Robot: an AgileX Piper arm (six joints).
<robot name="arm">
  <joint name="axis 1" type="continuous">
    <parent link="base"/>
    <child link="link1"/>
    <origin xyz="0 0 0.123"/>
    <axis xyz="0 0 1"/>
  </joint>
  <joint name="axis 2" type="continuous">
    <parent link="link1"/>
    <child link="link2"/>
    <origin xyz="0 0 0"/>
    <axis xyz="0 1 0"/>
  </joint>
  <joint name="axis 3" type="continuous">
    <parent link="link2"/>
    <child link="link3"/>
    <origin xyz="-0.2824 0 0.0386"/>
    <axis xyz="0 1 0"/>
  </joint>
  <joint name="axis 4" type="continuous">
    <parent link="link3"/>
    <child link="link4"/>
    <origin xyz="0.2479 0 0.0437"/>
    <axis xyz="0.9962 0 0.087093"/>
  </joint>
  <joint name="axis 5" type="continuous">
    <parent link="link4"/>
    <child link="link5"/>
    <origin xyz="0 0 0"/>
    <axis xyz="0 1 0"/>
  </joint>
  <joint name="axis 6" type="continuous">
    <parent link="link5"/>
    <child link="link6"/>
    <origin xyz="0.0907 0 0.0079"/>
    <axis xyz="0.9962 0 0.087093"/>
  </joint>
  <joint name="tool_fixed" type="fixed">
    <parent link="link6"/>
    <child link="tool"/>
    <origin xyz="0 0 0" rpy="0 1.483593 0"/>
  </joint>
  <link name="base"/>
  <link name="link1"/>
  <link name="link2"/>
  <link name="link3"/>
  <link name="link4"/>
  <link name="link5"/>
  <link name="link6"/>
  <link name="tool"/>
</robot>
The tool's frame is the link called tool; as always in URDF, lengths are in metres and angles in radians. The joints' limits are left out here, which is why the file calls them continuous.
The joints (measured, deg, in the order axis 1, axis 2, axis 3, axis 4, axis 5, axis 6), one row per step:
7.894 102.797 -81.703 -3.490 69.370 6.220
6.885 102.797 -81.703 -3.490 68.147 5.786
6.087 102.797 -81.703 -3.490 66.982 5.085
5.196 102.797 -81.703 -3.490 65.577 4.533
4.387 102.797 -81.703 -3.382 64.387 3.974
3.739 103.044 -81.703 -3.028 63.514 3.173
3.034 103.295 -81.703 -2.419 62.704 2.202
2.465 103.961 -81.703 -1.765 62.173 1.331
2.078 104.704 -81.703 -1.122 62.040 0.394
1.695 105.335 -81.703 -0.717 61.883 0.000
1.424 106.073 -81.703 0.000 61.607 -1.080
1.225 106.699 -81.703 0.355 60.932 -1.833
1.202 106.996 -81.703 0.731 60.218 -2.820
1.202 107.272 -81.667 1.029 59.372 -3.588
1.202 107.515 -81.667 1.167 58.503 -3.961
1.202 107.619 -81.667 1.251 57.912 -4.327
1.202 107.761 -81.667 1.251 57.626 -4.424
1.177 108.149 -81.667 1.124 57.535 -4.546
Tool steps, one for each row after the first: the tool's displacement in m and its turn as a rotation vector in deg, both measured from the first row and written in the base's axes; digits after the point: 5 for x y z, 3 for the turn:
0.00263 -0.00593 0.00017 0.136 -1.189 -0.506
0.00494 -0.01063 0.00037 0.209 -2.311 -0.540
0.00761 -0.01592 0.00067 0.296 -3.681 -0.801
0.00981 -0.02066 0.00095 0.430 -4.831 -1.022
0.01191 -0.02408 -0.00041 0.696 -5.396 -0.942
0.01389 -0.02758 -0.00181 1.154 -5.883 -0.847
0.01624 -0.03018 -0.00596 1.620 -5.692 -0.758
0.01804 -0.03170 -0.01073 2.054 -5.037 -0.445
0.01960 -0.03355 -0.01478 2.349 -4.548 -0.587
0.02148 -0.03426 -0.01951 2.860 -4.052 -0.054
0.02372 -0.03502 -0.02343 3.091 -4.088 0.363
0.02537 -0.03462 -0.02520 3.320 -4.487 1.182
0.02708 -0.03418 -0.02695 3.495 -5.011 1.831
0.02886 -0.03397 -0.02831 3.568 -5.634 2.150
0.02996 -0.03384 -0.02882 3.590 -6.117 2.482
0.03065 -0.03383 -0.02968 3.574 -6.260 2.577
0.03145 -0.03416 -0.03225 3.439 -5.961 2.714

